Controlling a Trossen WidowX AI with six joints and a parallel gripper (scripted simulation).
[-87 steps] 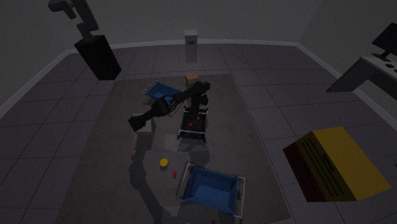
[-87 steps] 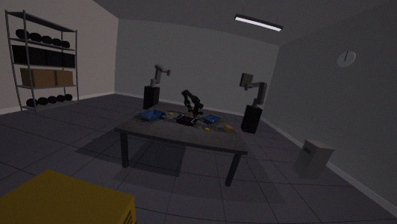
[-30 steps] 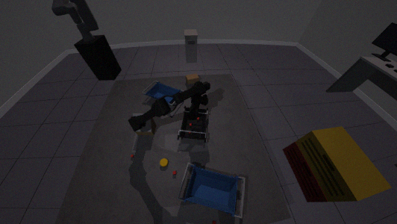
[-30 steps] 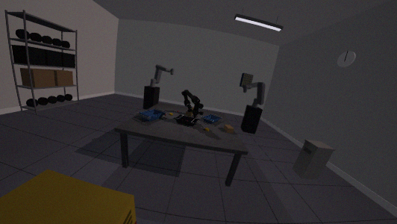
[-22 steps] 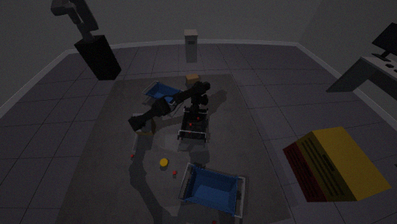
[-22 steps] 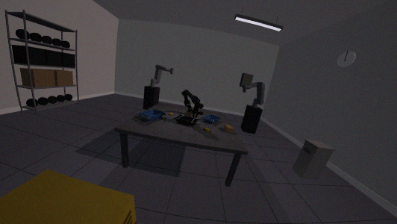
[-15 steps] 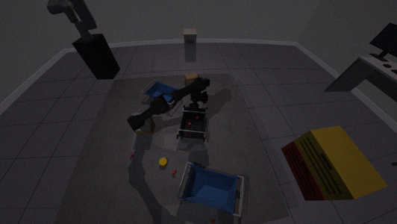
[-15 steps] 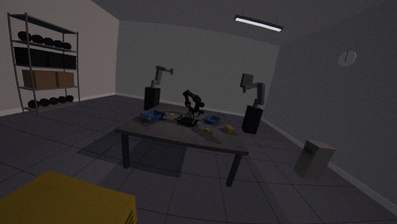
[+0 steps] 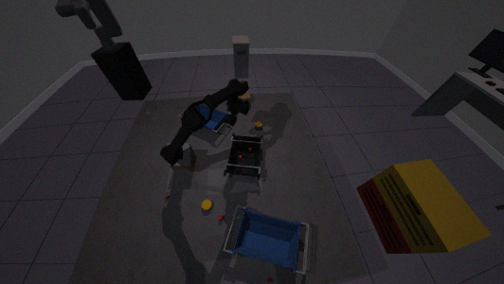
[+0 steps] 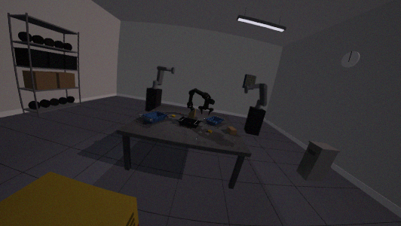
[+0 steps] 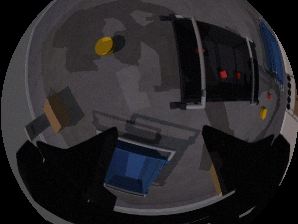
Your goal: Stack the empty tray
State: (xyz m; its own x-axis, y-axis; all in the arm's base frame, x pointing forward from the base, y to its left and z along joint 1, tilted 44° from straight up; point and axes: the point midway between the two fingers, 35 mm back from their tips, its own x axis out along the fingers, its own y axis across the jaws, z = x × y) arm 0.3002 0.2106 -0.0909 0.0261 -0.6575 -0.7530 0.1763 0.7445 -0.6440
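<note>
The blue tray lies 22 cm behind my gripper tip, 14 cm to the left of it and 11 cm below it. Round my gripper tip: brown box: 37 cm to the left, 12 cm below, 3 cm ahead.
</note>
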